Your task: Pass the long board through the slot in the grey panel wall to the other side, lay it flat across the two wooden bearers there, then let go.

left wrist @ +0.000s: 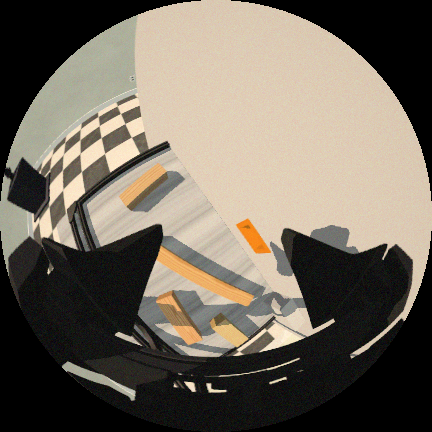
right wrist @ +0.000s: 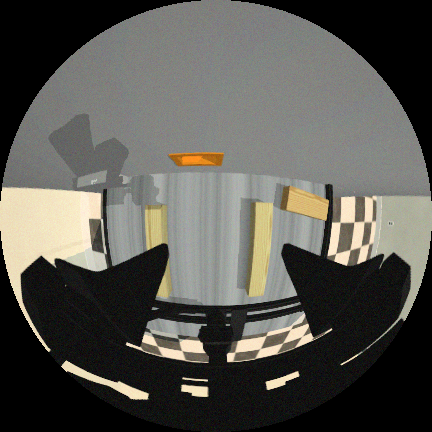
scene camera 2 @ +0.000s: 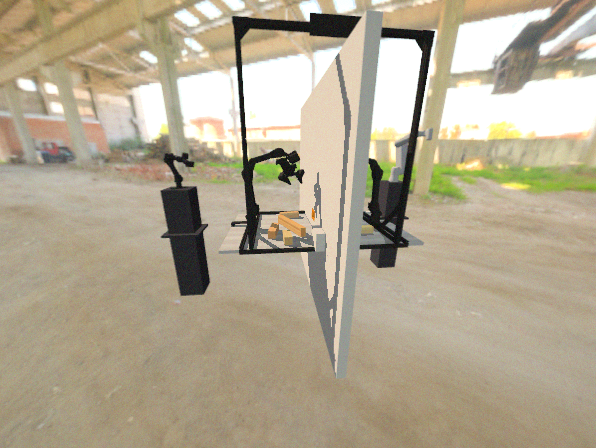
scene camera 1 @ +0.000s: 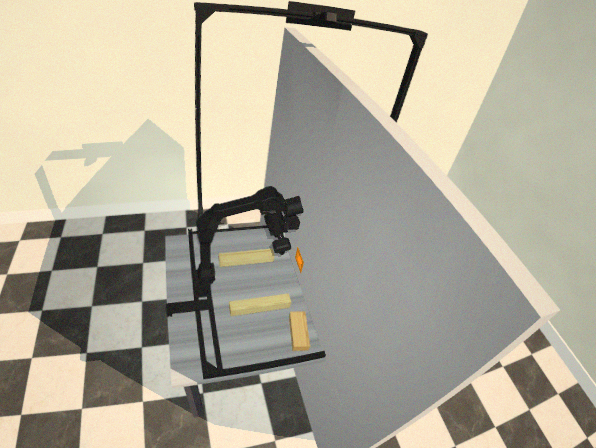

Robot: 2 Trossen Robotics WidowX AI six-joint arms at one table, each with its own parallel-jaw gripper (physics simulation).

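Frame: origin at the left arm's base, x down, y right, z back, level; centimetres.
Seen in the pictures: left gripper, between the fingertips: (left wrist: 224, 232) (scene camera 2: 296, 184); right gripper, between the fingertips: (right wrist: 227, 250); right arm's base, origin of its link: (right wrist: 215, 316) (scene camera 2: 374, 222) (scene camera 1: 202, 290).
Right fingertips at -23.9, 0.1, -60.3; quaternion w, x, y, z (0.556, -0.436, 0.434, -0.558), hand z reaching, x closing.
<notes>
Pixels of each thing's middle, then the offset from my right fingertips to it, as dx, dy, dz. "spot": a spot on its surface instead.
- long board, middle of its body: (left wrist: 193, 273) (scene camera 2: 290, 224) +22.9, +3.8, +33.0
- orange-edged slot, a spot on its surface: (right wrist: 200, 159) (left wrist: 258, 227) (scene camera 1: 300, 263) spot: +18.0, +3.9, +12.7
- wooden block, middle of its body: (right wrist: 306, 204) (scene camera 1: 299, 330) +23.9, -25.5, +4.7
- orange-brown block, middle of its body: (left wrist: 179, 318) (scene camera 2: 273, 230) +23.3, +12.6, +44.9
- yellowish block, middle of its body: (left wrist: 228, 330) (scene camera 2: 287, 237) +23.3, +25.7, +36.7
The long board (scene camera 2: 291, 224) (left wrist: 205, 282) lies at a slant on the table's left side in scene camera 2, one end near the wall; in the left wrist view a finger hides its other end. My left gripper (scene camera 2: 294, 180) (left wrist: 224, 232) is open and empty, above the board. The orange-edged slot (scene camera 1: 299, 260) (scene camera 2: 313, 214) (left wrist: 253, 236) (right wrist: 200, 159) is low in the panel wall (scene camera 1: 375, 250) (scene camera 2: 325, 125) (left wrist: 275, 100) (right wrist: 225, 75). Beyond it lie two pale bearers, one (scene camera 1: 246, 257) (right wrist: 156, 225) and another (scene camera 1: 260, 304) (right wrist: 261, 245). My right gripper (scene camera 1: 281, 247) (right wrist: 227, 250) is open and empty above them.
A wooden block (scene camera 1: 300, 331) (right wrist: 306, 202) lies by the wall on the bearers' side. On the board's side lie an orange-brown block (left wrist: 179, 317), a yellowish block (left wrist: 228, 330) and another block (left wrist: 144, 186). A black frame (scene camera 1: 198, 100) (scene camera 2: 240, 100) rises around the table.
</notes>
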